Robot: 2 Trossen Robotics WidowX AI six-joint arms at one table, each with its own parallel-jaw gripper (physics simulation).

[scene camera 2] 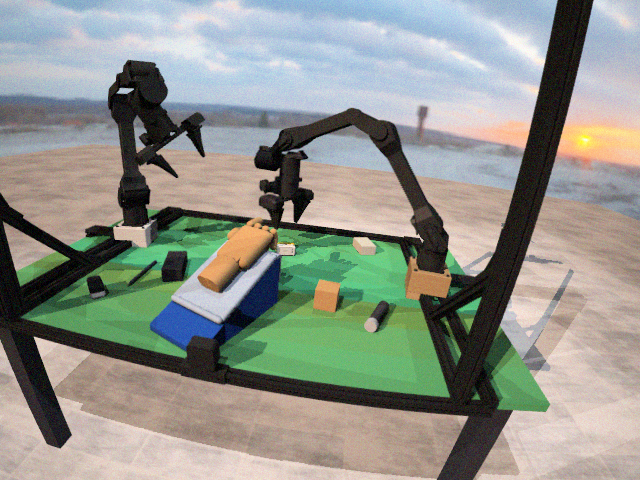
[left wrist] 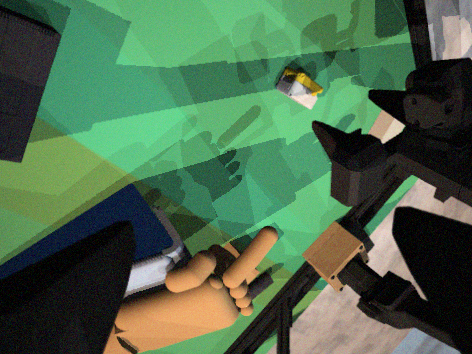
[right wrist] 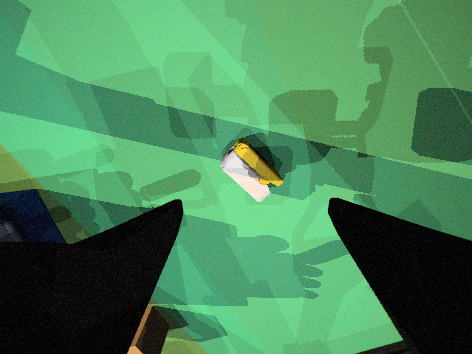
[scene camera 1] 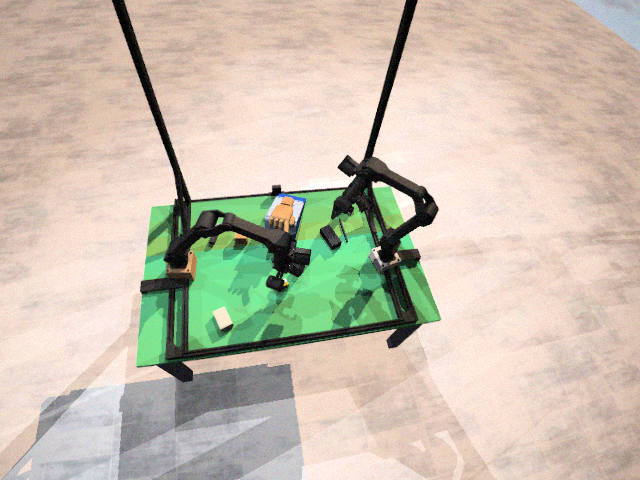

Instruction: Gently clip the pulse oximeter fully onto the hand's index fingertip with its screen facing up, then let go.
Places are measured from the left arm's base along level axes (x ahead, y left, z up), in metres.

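Pixels of known places: left gripper, between the fingertips: [scene camera 2: 191, 167] [left wrist: 264, 227] [scene camera 1: 334, 215]; right gripper, between the fingertips: [scene camera 2: 286, 225] [left wrist: 342, 108] [right wrist: 255, 205] [scene camera 1: 281, 276]; left arm's base, origin of its link: [scene camera 2: 135, 223] [scene camera 1: 386, 254]; right arm's base, origin of its link: [scene camera 2: 430, 266] [left wrist: 350, 269] [scene camera 1: 179, 261].
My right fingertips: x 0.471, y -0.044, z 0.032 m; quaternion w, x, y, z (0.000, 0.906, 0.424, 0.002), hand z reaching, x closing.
Observation:
Ahead of a thing's pixels: the offset from my right fingertips to its top centre. "*": to the spot under its first point.
The pulse oximeter @(dx +0.003, dy +0.002, dz -0.059 m) [scene camera 2: 285, 249] [left wrist: 299, 87] [right wrist: 250, 169], white-grey on one half and yellow on the other, lies on its side on the green table; its screen does not show clearly. My right gripper [scene camera 2: 287, 223] [left wrist: 342, 108] [right wrist: 255, 205] is open and empty, pointing down above the table near the oximeter, apart from it. The tan hand [scene camera 1: 283, 209] [scene camera 2: 242, 248] [left wrist: 180, 310] rests on a padded wedge, its index finger [left wrist: 252, 255] extended and bare. My left gripper [scene camera 2: 190, 166] [left wrist: 264, 227] is open and empty, high up, left of the hand in scene camera 2.
The blue wedge @(* dx -0.069, dy -0.351, dz -0.049 m) [scene camera 2: 253, 304] [left wrist: 100, 235] carries a pale pad. A black box @(dx -0.288, dy -0.148, dz -0.056 m) [scene camera 1: 330, 236] [scene camera 2: 174, 266], a pen @(dx -0.368, dy -0.175, dz -0.082 m) [scene camera 2: 142, 272] and a small black device @(dx -0.439, dy -0.276, dz -0.058 m) [scene camera 2: 96, 286] lie on one side. An orange block @(dx +0.093, dy -0.280, dz -0.041 m) [scene camera 2: 326, 295], a dark cylinder @(dx +0.200, dy -0.340, dz -0.064 m) [scene camera 2: 376, 316] and a cream block @(dx +0.265, dy +0.060, dz -0.061 m) [scene camera 1: 222, 318] [scene camera 2: 364, 245] lie on the other.

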